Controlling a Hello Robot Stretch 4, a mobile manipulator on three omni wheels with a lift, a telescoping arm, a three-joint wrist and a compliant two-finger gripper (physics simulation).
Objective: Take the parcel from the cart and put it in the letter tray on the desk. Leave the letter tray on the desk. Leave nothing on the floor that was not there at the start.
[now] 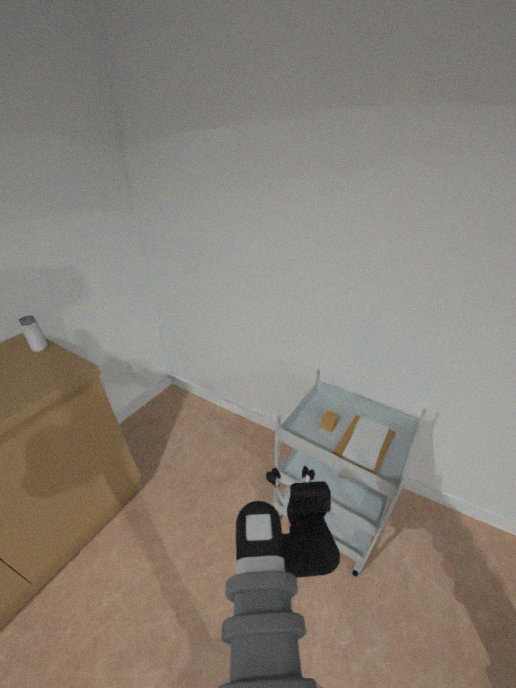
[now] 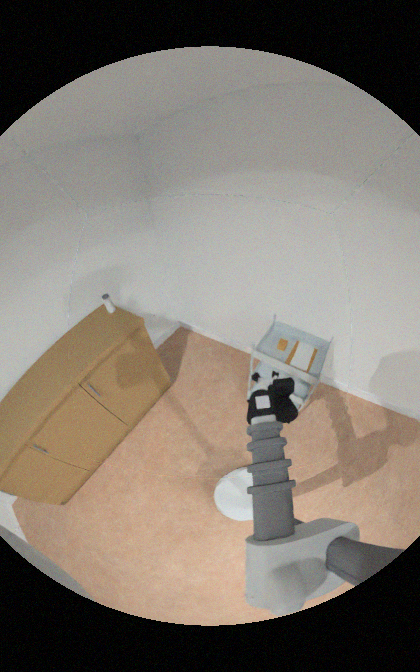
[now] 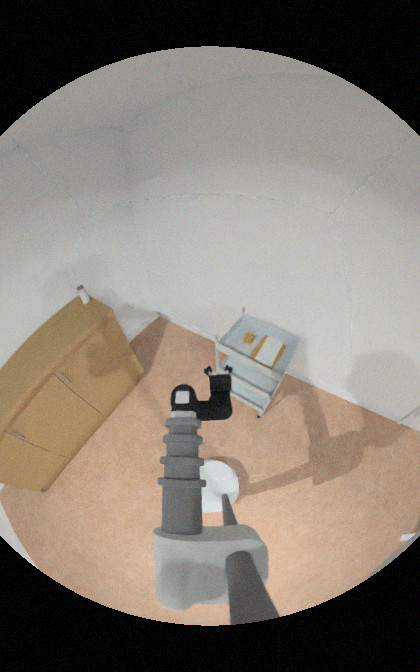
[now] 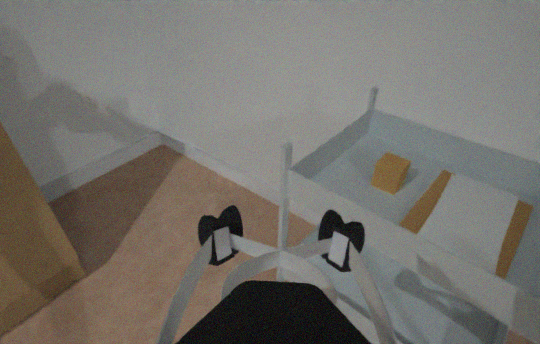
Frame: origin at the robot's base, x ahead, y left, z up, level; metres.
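Seen in the pictures: gripper, between the fingertips: (image 1: 289, 471) (image 4: 280, 227).
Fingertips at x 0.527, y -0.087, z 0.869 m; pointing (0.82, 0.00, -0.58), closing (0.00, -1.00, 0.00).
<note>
A point is followed by its place in that frame.
A small orange-brown box (image 1: 328, 420) @[x 0.853, y -0.292, z 0.690 m] (image 2: 282, 344) (image 3: 249, 338) (image 4: 391, 173) @[x 0.847, y -0.295, z 0.682 m], the parcel by its look, sits on the top shelf of the pale blue-grey cart (image 1: 311, 449) @[x 0.737, y -0.204, z 0.674 m] (image 2: 280, 362) (image 3: 245, 357) (image 4: 390, 240) @[x 0.693, y -0.259, z 0.668 m]. A flat white and brown item (image 1: 366, 442) @[x 0.768, y -0.420, z 0.652 m] (image 2: 303, 356) (image 3: 270, 351) (image 4: 467, 220) @[x 0.761, y -0.411, z 0.652 m] lies beside it. My gripper (image 1: 289, 475) @[x 0.527, y -0.087, z 0.869 m] (image 2: 265, 376) (image 3: 218, 370) (image 4: 280, 227) @[x 0.527, y -0.087, z 0.869 m] is open with nothing between its fingers. It is in front of the cart's left corner post, apart from the box. The letter tray and the desk do not show.
A wooden cabinet (image 1: 55, 472) @[x 0.771, y 0.784, z 0.546 m] (image 2: 105, 395) (image 3: 80, 380) stands at the left, with a white can with a grey top (image 1: 34, 334) @[x 1.139, y 0.904, z 0.965 m] (image 2: 108, 304) (image 3: 83, 295) on it. Walls meet in the corner behind the cart. The cart's raised rims and corner posts surround its top shelf.
</note>
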